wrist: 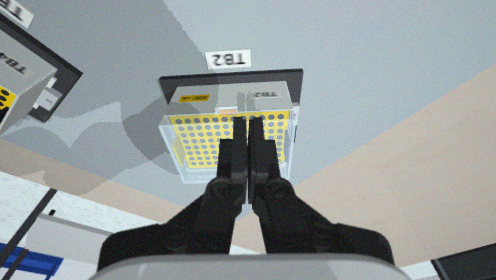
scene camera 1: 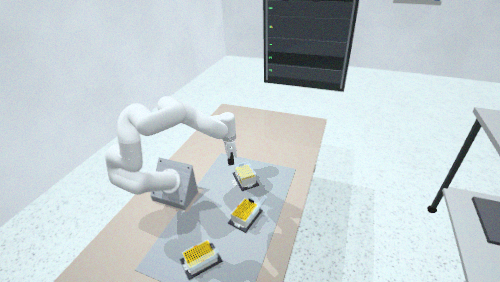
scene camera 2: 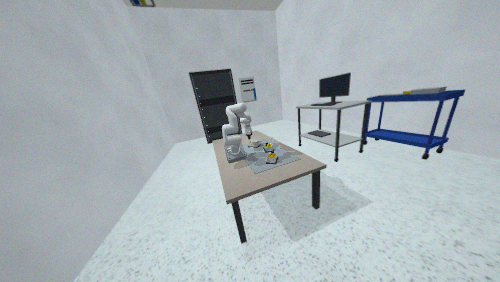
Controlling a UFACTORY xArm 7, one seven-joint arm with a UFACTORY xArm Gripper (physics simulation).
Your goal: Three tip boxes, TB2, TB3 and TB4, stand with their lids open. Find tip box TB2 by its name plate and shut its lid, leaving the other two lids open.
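Places are measured from the arm's base along level axes (x back, y right, z up), in metres.
Where they show: gripper, fingertip midpoint: (wrist: 246,135) (scene camera 1: 231,164) (scene camera 2: 249,139); arm's base, origin of the base link: (scene camera 1: 170,180) (scene camera 2: 234,149).
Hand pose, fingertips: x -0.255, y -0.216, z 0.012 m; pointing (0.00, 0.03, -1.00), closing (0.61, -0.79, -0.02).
Things, the pixels of their centre, and the offset from my fingertips. Level surfaces: height alone.
- Tip box TB2, body centre: (wrist: 232,123) (scene camera 1: 243,175) (scene camera 2: 253,143) dz -0.086, dx -0.056, dy -0.026 m
- Tip box TB4, body centre: (scene camera 1: 245,208) (scene camera 2: 267,144) dz -0.060, dx -0.167, dy +0.213 m
- elimination, body centre: (scene camera 1: 198,252) (scene camera 2: 271,154) dz -0.060, dx -0.076, dy +0.497 m
- grey mat, its level: dz -0.125 m
- brown table, its level: dz -0.128 m
Tip box TB2 (scene camera 1: 246,176) (scene camera 2: 255,144) (wrist: 225,97) is the farthest box in scene camera 1. Its name plate (wrist: 228,59) shows upside down in the wrist view. Its clear lid (wrist: 175,150) lies down over the yellow rack; any small gap is too fine to tell. My gripper (scene camera 1: 230,162) (scene camera 2: 249,137) (wrist: 246,135) is shut and empty, above TB2 by its name-plate side; contact is unclear. Tip box TB4 (scene camera 1: 245,213) (scene camera 2: 268,148) (wrist: 30,70) is the middle box, its clear lid raised. The third box, TB3 by elimination (scene camera 1: 200,256) (scene camera 2: 271,158), shows uncovered yellow; its lid is hard to see.
The boxes stand on a grey mat (scene camera 1: 165,262) (scene camera 2: 260,169) on a brown table (scene camera 1: 95,255) (scene camera 2: 240,187). The arm's base (scene camera 1: 172,197) is beside the mat. A desk (scene camera 2: 356,105) with a monitor (scene camera 2: 335,86) and a blue cart (scene camera 2: 400,96) stand away from the table.
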